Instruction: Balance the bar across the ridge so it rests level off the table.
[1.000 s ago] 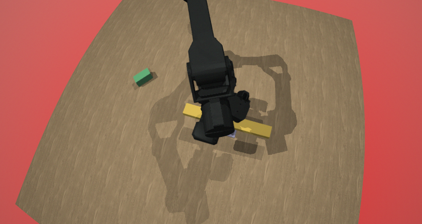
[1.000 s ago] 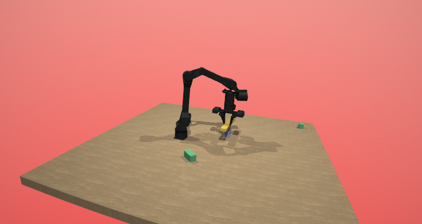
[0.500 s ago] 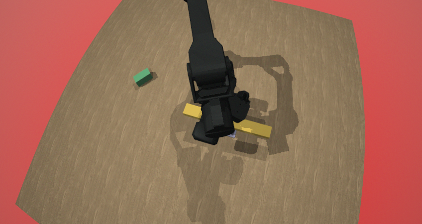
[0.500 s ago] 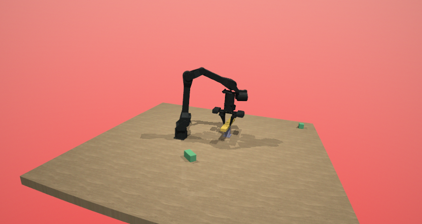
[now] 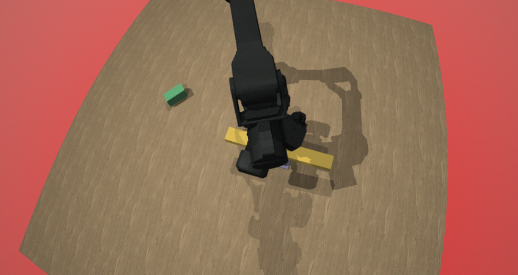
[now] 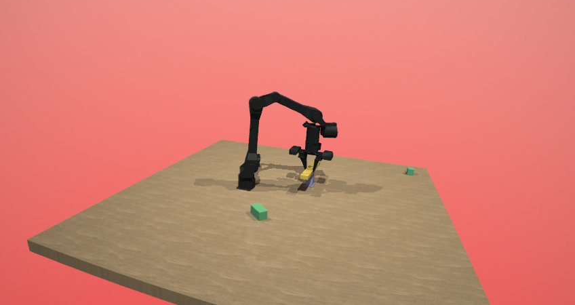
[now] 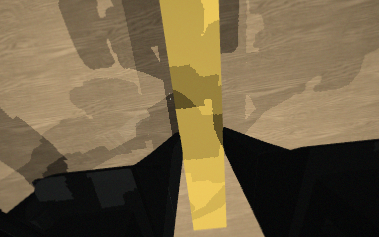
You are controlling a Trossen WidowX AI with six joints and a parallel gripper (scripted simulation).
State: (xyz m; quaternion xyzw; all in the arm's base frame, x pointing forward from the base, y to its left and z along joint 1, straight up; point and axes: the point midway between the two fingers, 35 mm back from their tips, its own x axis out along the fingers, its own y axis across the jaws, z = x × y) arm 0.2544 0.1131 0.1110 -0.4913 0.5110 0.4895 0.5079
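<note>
The yellow bar lies 30 mm to the left of my gripper tip. From my gripper tip the other things lie so: green cube 490 mm ahead, 390 mm to the left, 60 mm below.
</note>
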